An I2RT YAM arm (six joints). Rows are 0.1 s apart.
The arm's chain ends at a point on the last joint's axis. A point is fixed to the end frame.
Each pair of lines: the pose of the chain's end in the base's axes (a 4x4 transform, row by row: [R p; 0 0 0 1], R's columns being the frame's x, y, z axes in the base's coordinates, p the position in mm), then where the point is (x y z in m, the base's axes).
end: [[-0.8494 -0.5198 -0.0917 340.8], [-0.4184 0.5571 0.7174 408.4], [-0.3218 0.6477 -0.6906 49.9], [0 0 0 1]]
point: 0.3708 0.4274 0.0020
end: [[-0.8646 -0.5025 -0.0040 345.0], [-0.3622 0.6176 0.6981 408.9], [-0.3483 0.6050 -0.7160 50.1], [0 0 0 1]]
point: 0.3785 0.4239 0.0031
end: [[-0.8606 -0.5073 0.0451 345.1], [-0.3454 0.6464 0.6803 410.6], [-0.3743 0.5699 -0.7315 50.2], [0 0 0 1]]
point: 0.3808 0.4235 0.0042
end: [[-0.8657 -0.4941 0.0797 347.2], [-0.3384 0.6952 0.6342 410.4], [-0.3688 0.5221 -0.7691 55.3], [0 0 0 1]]
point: 0.3841 0.4194 0.0093
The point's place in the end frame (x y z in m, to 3 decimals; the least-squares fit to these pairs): -0.018 -0.036 0.044
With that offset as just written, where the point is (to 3 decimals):
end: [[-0.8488 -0.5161 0.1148 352.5], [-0.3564 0.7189 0.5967 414.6], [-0.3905 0.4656 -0.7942 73.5], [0 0 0 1]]
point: 0.391 0.421 0.029
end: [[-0.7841 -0.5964 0.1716 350.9], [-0.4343 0.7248 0.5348 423.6], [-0.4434 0.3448 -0.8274 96.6], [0 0 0 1]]
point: 0.394 0.429 0.056
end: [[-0.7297 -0.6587 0.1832 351.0], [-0.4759 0.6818 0.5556 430.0], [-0.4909 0.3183 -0.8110 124.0], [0 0 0 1]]
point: 0.396 0.438 0.086
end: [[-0.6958 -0.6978 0.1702 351.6], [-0.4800 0.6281 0.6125 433.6], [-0.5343 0.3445 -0.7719 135.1], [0 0 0 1]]
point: 0.397 0.447 0.098
